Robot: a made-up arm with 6 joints. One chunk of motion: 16 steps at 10 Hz.
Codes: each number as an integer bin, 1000 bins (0 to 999) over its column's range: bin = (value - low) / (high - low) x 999, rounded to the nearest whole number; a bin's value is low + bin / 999 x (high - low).
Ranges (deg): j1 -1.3..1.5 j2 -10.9..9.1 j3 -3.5..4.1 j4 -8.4..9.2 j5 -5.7..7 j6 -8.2..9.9
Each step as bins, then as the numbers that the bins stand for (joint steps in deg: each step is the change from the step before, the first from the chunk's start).
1 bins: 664 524 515 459 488 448
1 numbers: 0.561 -0.410 0.418 -0.314 0.504 -0.083
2 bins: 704 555 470 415 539 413
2 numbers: 0.673 0.211 0.076 -1.089 1.152 -0.717
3 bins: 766 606 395 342 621 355
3 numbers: 0.847 1.232 -0.495 -2.375 2.195 -1.768
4 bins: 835 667 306 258 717 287
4 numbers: 1.040 2.453 -1.172 -3.855 3.415 -3.000
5 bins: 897 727 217 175 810 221
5 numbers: 1.214 3.655 -1.849 -5.317 4.597 -4.196
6 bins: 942 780 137 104 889 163
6 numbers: 1.340 4.716 -2.458 -6.568 5.602 -5.247
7 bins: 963 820 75 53 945 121
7 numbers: 1.399 5.516 -2.929 -7.466 6.314 -6.008
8 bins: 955 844 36 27 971 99
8 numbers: 1.377 5.997 -3.226 -7.924 6.644 -6.406
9 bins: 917 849 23 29 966 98
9 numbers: 1.270 6.097 -3.325 -7.889 6.580 -6.424
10 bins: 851 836 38 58 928 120
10 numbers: 1.085 5.837 -3.211 -7.378 6.097 -6.026
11 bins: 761 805 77 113 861 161
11 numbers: 0.833 5.216 -2.914 -6.409 5.246 -5.283
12 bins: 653 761 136 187 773 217
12 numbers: 0.530 4.335 -2.465 -5.106 4.127 -4.268
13 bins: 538 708 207 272 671 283
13 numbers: 0.208 3.274 -1.925 -3.608 2.830 -3.073
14 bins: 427 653 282 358 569 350
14 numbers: -0.103 2.173 -1.355 -2.093 1.534 -1.859
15 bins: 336 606 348 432 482 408
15 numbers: -0.358 1.232 -0.853 -0.789 0.428 -0.808
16 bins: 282 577 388 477 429 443
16 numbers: -0.510 0.652 -0.548 0.004 -0.246 -0.174
